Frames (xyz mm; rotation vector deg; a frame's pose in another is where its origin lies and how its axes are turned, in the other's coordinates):
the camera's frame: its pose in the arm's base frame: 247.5 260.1 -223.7 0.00 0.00 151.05
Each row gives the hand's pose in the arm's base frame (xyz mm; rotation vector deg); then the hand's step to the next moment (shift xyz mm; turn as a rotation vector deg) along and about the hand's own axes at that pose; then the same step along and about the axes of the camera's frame.
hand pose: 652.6 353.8 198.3 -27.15 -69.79 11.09
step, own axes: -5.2 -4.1 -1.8 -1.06 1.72 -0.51
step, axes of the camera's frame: -2.5 5.6 -3.1 0.22 -1.01 -1.81
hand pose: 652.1 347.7 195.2 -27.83 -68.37 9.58
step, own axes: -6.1 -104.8 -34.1 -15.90 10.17 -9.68
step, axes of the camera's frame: -64.4 83.7 32.1 -3.58 -2.43 -20.77
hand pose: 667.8 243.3 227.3 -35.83 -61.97 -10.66
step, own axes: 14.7 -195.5 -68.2 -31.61 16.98 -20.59
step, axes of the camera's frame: -71.6 183.3 66.1 -8.42 -1.68 -40.47
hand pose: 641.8 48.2 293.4 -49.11 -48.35 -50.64
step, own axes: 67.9 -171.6 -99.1 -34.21 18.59 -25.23
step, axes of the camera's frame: 6.4 199.0 65.1 -11.14 -0.06 -45.04
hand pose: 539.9 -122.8 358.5 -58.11 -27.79 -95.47
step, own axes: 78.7 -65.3 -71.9 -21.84 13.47 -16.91
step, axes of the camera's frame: 43.9 111.6 35.5 -8.70 0.40 -29.47
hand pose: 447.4 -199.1 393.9 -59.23 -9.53 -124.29
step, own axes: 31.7 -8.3 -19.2 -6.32 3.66 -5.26
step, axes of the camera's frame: 17.8 31.5 11.4 -2.17 0.28 -8.73
